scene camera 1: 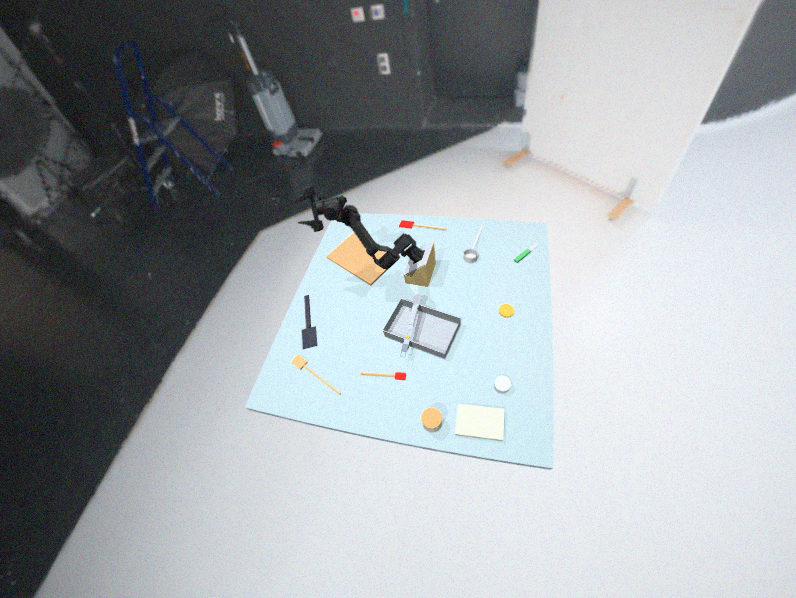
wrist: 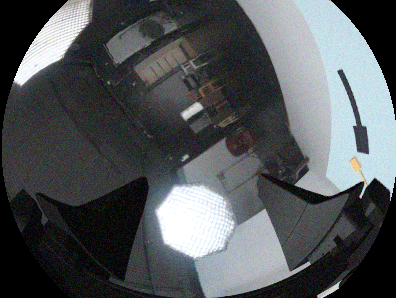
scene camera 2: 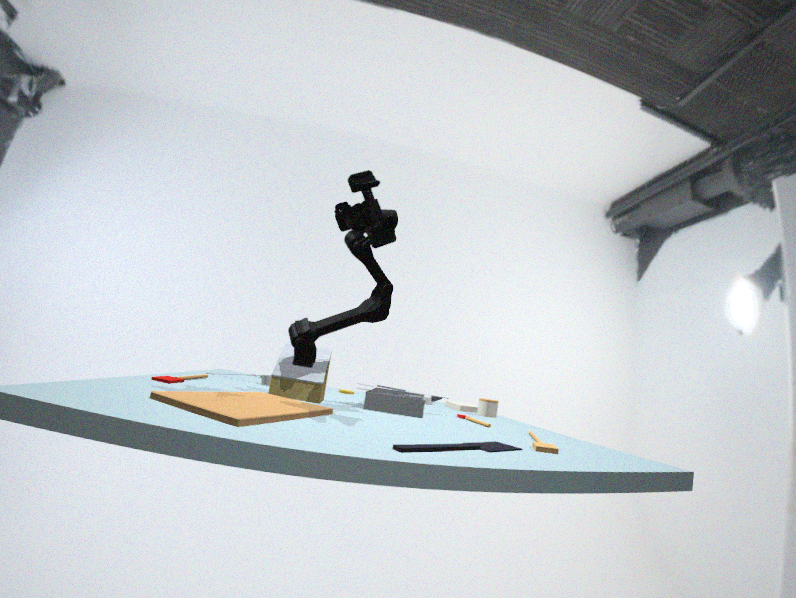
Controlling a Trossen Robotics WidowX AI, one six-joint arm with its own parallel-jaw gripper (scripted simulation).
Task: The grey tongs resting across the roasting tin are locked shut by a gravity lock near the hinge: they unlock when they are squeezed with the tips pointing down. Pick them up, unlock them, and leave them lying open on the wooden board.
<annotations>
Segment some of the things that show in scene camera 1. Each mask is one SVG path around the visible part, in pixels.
A cream pad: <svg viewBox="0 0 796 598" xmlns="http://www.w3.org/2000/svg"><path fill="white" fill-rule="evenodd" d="M459 404L455 436L503 441L503 408L497 409Z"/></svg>
</annotations>
